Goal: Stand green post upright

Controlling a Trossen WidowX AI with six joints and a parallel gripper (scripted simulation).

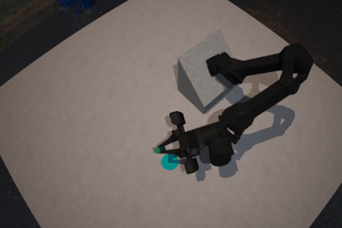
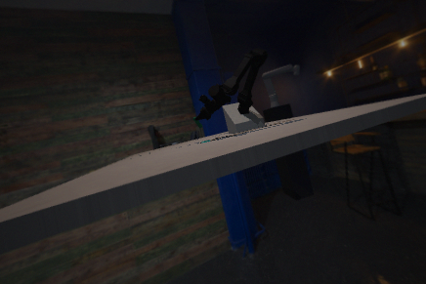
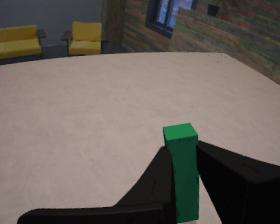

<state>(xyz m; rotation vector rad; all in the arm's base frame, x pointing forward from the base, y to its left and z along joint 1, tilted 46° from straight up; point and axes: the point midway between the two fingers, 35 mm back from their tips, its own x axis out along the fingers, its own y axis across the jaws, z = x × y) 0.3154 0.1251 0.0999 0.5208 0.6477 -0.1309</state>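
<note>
My gripper tip is now 30 mm past the cyan circle, 20 mm to the right of it and 130 mm above it. Also, from my gripper tip: green post: 10 mm behind, 20 mm below.
</note>
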